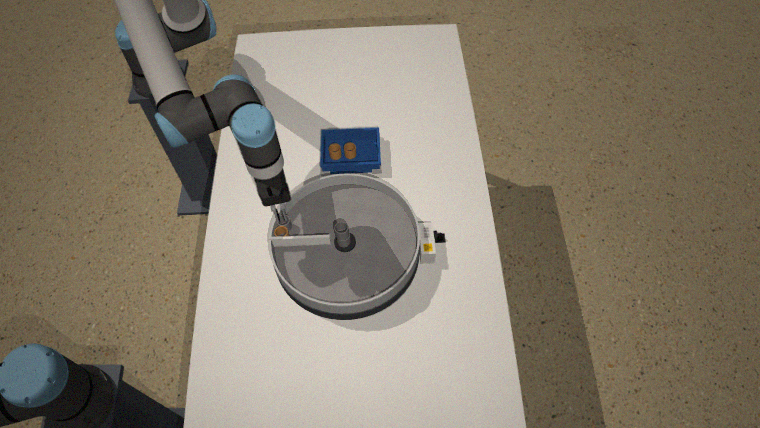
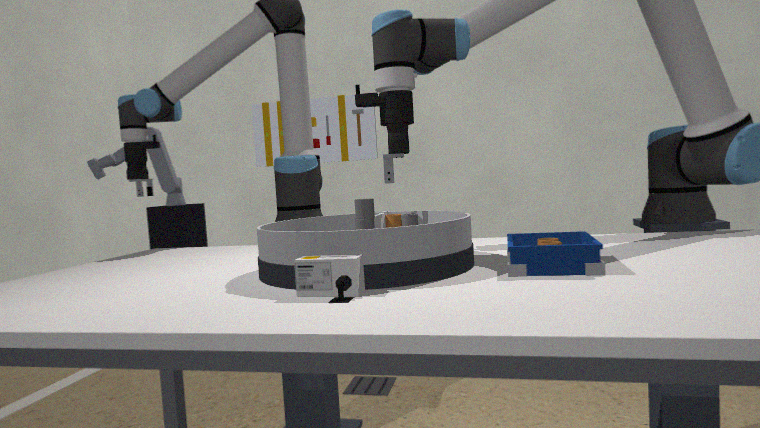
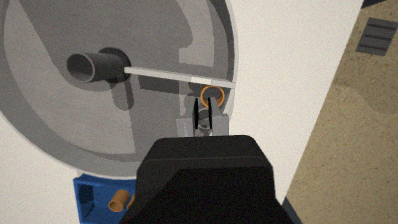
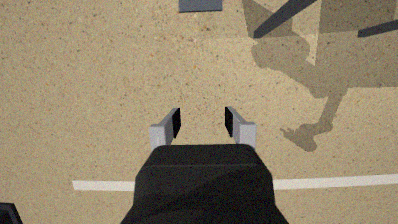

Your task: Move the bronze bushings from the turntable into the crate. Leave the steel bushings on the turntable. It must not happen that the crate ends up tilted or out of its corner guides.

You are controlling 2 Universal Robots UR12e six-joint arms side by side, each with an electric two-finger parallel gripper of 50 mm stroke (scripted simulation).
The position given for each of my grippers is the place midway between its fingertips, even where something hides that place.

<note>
In view: my left gripper (image 2: 389,183), my right gripper (image 2: 145,196), a blue crate (image 2: 541,260) and a steel bushing (image 3: 77,66).
The blue crate is seen too in image 1 (image 1: 367,140). My left gripper shows as well in image 3 (image 3: 203,107). My right gripper shows as well in image 4 (image 4: 202,116). Image 4 misses the blue crate: it is out of frame.
</note>
